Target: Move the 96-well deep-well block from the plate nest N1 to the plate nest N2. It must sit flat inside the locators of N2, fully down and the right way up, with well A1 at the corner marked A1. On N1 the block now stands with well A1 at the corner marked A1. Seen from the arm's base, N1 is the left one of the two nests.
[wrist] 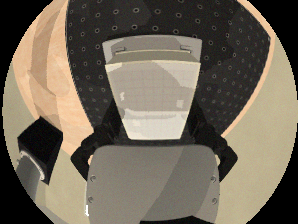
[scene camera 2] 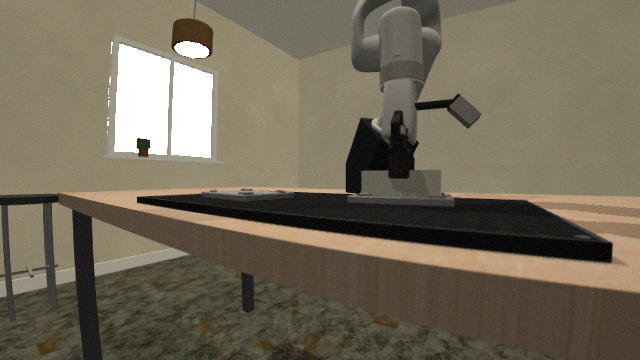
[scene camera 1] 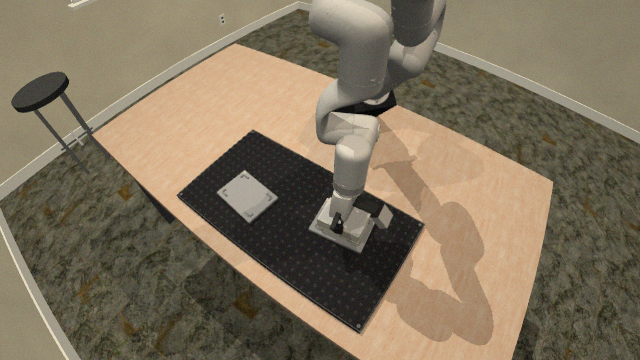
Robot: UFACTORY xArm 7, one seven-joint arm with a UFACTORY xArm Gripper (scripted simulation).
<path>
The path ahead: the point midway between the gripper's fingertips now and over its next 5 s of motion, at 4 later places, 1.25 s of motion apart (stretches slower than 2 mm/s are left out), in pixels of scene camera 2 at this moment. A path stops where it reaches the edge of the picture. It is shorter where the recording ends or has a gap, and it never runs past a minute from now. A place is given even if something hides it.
My gripper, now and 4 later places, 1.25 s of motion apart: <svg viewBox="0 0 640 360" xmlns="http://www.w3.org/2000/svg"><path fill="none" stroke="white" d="M402 178L402 190L402 179L402 153L385 140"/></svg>
</path>
